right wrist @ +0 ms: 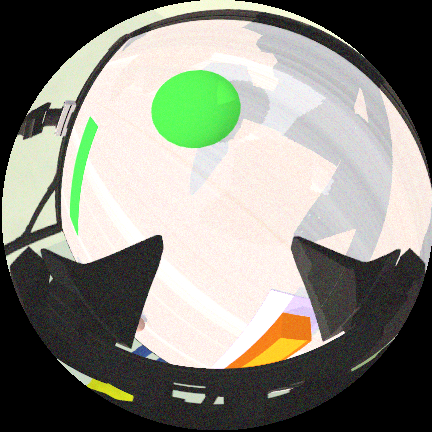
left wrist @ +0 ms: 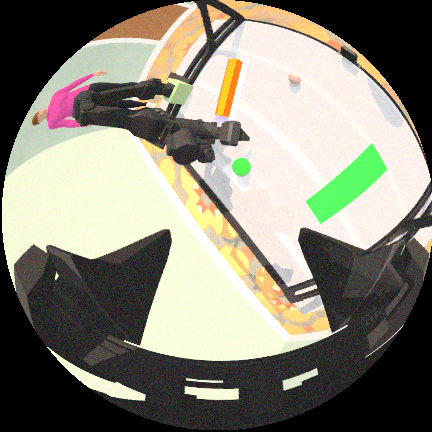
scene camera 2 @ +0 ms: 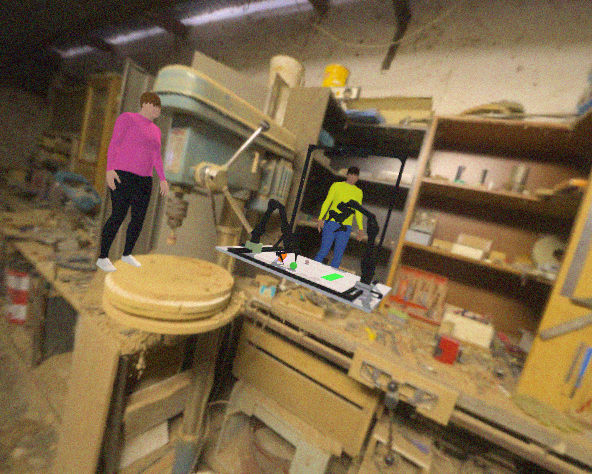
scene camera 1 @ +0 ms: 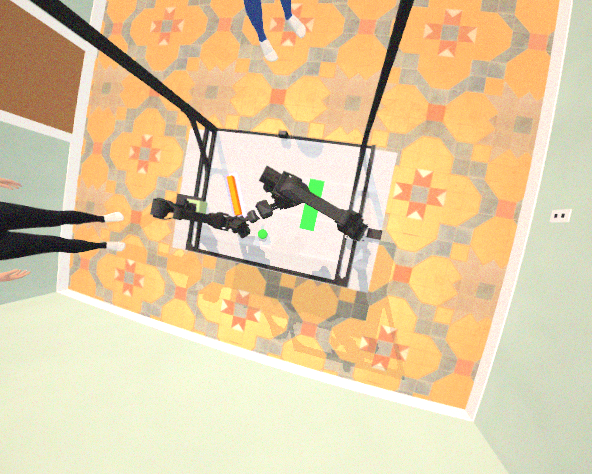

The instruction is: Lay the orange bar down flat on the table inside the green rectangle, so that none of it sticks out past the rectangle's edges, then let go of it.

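Places are measured from the left arm's base along level axes (x back, y down, z right), in metres.
Pixels of known places: left gripper, fingertip midpoint: [left wrist: 237, 235] [scene camera 2: 329, 227] [scene camera 1: 274, 212]; right gripper, fingertip midpoint: [right wrist: 229, 243] [left wrist: 238, 137] [scene camera 2: 289, 263]; left arm's base, origin of the base link: [right wrist: 59, 116] [scene camera 2: 365, 282]; right arm's base, origin of the base link: [left wrist: 168, 89] [scene camera 2: 254, 242] [scene camera 1: 191, 208].
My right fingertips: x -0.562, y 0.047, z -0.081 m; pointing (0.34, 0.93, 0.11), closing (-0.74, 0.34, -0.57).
For each thing: its top centre in the pictures, then the offset to it from my right fingertips. "*": a spot on its surface instead.
- orange bar, middle of its top: [right wrist: 247, 371] [left wrist: 225, 84] [scene camera 1: 233, 195] [scene camera 2: 283, 255] dx -0.150, dy -0.016, dz +0.122 m
- green rectangle, surface spot: [right wrist: 77, 180] [left wrist: 343, 183] [scene camera 2: 330, 276] * dx +0.287, dy +0.015, dz +0.151 m
- green ball, middle of its top: [right wrist: 169, 89] [left wrist: 235, 167] [scene camera 1: 261, 234] [scene camera 2: 294, 262] dx +0.069, dy -0.038, dz -0.056 m
- small pink ball, middle of its top: [left wrist: 292, 75] dx +0.006, dy -0.019, dz +0.264 m
The orange bar [scene camera 1: 234, 195] [scene camera 2: 283, 256] [left wrist: 229, 88] [right wrist: 297, 325] lies flat on a pale lilac patch at the picture's left in scene camera 1, well apart from the green rectangle. The green rectangle [scene camera 1: 309, 218] [scene camera 2: 332, 277] [left wrist: 346, 183] [right wrist: 77, 180] lies to the right, partly hidden by the left arm in scene camera 1. My right gripper [right wrist: 229, 243] is open and empty, low over the table near the bar's lower end; the bar's near end shows by its right-hand finger in the right wrist view. My left gripper [left wrist: 237, 235] is open and empty, held high above the table.
A green ball [scene camera 1: 263, 234] [scene camera 2: 293, 265] [left wrist: 241, 167] [right wrist: 196, 109] is close to the right gripper. A small pink ball [left wrist: 294, 78] lies between bar and rectangle, toward the far edge. A light green block [scene camera 1: 199, 205] [left wrist: 180, 91] is at the right arm's base. A black frame surrounds the table.
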